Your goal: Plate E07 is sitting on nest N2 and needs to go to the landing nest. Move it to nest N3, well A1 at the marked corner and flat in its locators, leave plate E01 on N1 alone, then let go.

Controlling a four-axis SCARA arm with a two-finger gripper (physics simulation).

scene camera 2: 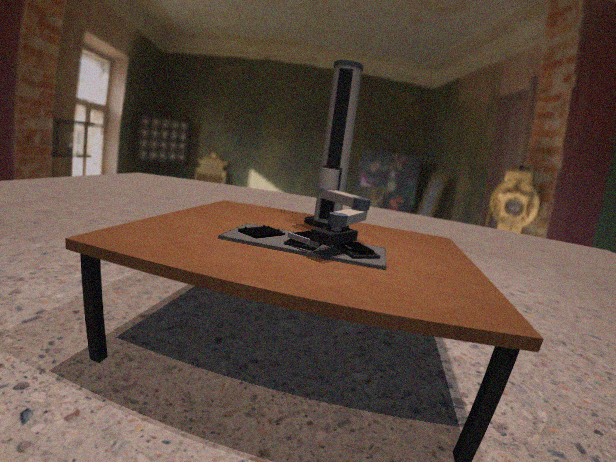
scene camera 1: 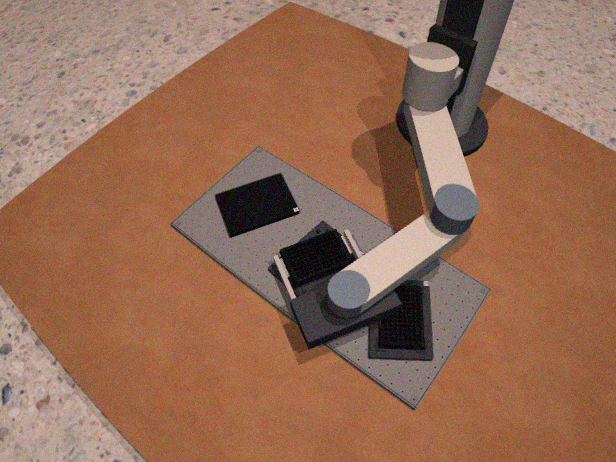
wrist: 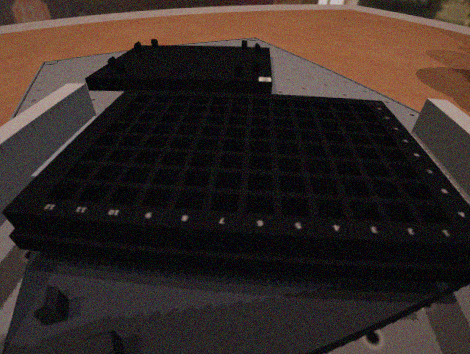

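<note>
My gripper is shut on plate E07, a black well plate held by its short sides. The plate looks level, just above nest N2, and turned relative to it. In the wrist view its numbers run from 12 at left to 1 at right, with well A1 at the near right. Nest N3 is black and empty, with a white corner mark at its near right in the wrist view. Plate E01 sits on nest N1, partly hidden by the gripper body.
The nests stand on a grey perforated board on the orange-brown table. The arm's column rises behind the board. The forearm crosses over the board between N2 and N1.
</note>
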